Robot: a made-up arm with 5 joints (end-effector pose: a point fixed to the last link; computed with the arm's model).
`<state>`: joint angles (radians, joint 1 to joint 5).
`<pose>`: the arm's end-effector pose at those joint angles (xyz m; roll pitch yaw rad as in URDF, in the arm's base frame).
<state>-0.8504 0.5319 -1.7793 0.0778 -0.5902</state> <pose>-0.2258 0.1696 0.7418 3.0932 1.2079 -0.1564</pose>
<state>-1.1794 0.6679 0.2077 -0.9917 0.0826</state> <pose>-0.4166 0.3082 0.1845 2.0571 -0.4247 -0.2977</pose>
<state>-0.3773 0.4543 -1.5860 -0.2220 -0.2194</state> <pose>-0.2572 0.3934 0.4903 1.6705 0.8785 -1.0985</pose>
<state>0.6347 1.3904 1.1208 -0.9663 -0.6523</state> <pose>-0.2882 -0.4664 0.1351 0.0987 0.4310 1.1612</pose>
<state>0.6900 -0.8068 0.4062 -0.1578 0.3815</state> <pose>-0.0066 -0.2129 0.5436 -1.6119 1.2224 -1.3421</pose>
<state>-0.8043 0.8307 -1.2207 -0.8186 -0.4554</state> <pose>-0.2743 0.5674 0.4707 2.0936 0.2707 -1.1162</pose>
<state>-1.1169 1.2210 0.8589 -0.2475 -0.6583</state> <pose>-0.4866 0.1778 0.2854 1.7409 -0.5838 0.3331</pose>
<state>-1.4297 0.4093 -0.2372 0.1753 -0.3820</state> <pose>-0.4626 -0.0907 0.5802 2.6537 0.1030 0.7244</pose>
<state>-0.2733 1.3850 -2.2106 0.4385 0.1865</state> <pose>-0.2546 0.2517 0.4948 -2.2877 0.9411 0.2683</pose>
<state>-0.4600 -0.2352 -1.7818 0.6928 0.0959</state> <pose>-0.0071 0.0142 0.6176 -1.5073 0.8644 2.7032</pose>
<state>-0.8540 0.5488 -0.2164 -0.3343 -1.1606</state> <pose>-0.5479 0.1684 0.3584 2.5541 -0.5784 0.0465</pose>
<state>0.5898 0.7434 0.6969 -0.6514 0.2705</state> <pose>-0.4001 -0.3650 0.1607 -0.1620 0.0561 0.2615</pose>
